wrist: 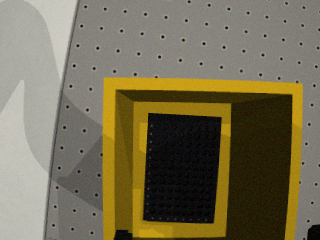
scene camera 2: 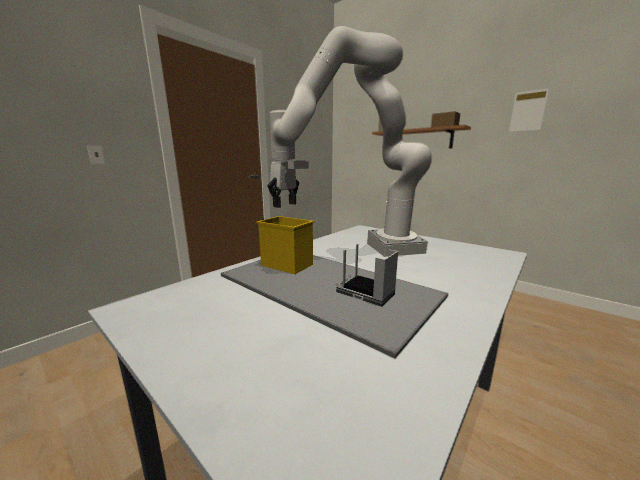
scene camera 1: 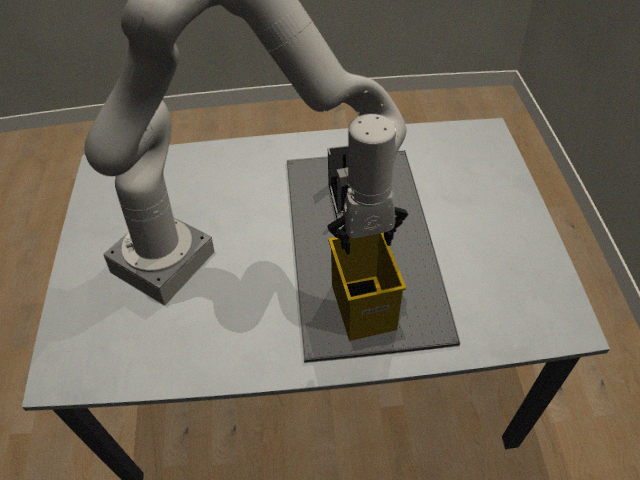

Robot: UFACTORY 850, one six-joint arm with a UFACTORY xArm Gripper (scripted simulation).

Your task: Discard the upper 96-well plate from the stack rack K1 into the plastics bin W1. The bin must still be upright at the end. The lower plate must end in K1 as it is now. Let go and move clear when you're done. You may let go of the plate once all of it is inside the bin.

Observation:
In view: my gripper (scene camera 1: 366, 245) and a yellow plastics bin (scene camera 1: 370, 258).
The yellow plastics bin shows as well in scene camera 2 (scene camera 2: 286, 244). My gripper also shows in scene camera 2 (scene camera 2: 285, 205).

